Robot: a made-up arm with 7 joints.
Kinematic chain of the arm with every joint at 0, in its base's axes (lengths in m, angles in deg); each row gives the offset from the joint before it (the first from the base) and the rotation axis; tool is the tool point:
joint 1: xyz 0 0 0.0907 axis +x
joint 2: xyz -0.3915 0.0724 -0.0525 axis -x
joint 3: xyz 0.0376 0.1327 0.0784 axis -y
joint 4: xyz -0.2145 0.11 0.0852 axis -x
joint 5: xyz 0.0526 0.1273 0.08 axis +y
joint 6: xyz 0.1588 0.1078 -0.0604 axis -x
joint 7: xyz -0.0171 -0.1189 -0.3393 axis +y
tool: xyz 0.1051 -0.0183 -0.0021
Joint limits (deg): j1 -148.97..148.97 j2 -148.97..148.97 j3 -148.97..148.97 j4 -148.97..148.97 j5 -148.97..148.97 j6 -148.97..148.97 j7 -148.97..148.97
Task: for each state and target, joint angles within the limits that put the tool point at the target. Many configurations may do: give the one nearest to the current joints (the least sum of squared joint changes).
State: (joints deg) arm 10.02 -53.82 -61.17 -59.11 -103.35 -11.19 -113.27
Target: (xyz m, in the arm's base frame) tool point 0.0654 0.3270 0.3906
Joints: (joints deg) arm 5.65 -39.47 -67.08 -29.49 -90.31 -42.28 -121.53
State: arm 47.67 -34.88 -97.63 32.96 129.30 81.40 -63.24
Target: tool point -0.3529 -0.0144 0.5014
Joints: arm 31.21 -8.17 -78.82 27.89 139.50 74.29 -62.86
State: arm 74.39 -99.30 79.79 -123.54 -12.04 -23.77 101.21
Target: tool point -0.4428 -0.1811 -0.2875
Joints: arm 83.10 -105.22 75.76 -127.91 -54.35 9.53 100.15
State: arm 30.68 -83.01 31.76 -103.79 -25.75 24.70 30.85
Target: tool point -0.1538 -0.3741 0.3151
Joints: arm 33.02 -83.18 16.98 -101.21 -31.19 7.26 35.07
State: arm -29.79 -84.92 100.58 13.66 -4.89 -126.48 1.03
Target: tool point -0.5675 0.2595 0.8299
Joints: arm -24.64 -91.79 99.90 5.13 -6.25 -131.75 -0.10
